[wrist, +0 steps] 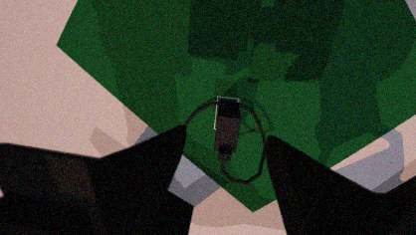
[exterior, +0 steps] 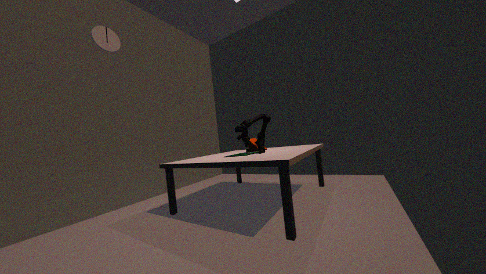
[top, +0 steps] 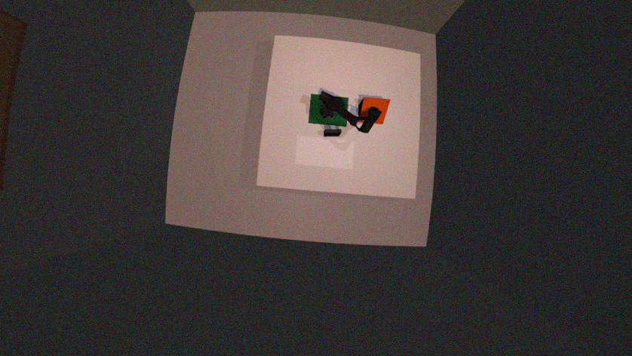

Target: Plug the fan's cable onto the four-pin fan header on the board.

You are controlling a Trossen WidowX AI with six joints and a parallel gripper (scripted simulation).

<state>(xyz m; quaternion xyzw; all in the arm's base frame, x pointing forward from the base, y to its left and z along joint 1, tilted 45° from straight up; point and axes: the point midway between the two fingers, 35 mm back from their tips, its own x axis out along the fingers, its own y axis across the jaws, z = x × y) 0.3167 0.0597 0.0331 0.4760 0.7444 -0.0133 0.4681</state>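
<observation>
The dark fan plug is 1 cm behind my gripper tip, 1 cm to the left of it and 4 cm below it. Also, from my gripper tip: fan (3 cm behind, 15 cm to the left, 1 cm below); then green board (2 cm ahead, 4 cm to the right, 8 cm below); then four-pin header (1 cm behind, 1 cm to the left, 7 cm below).
</observation>
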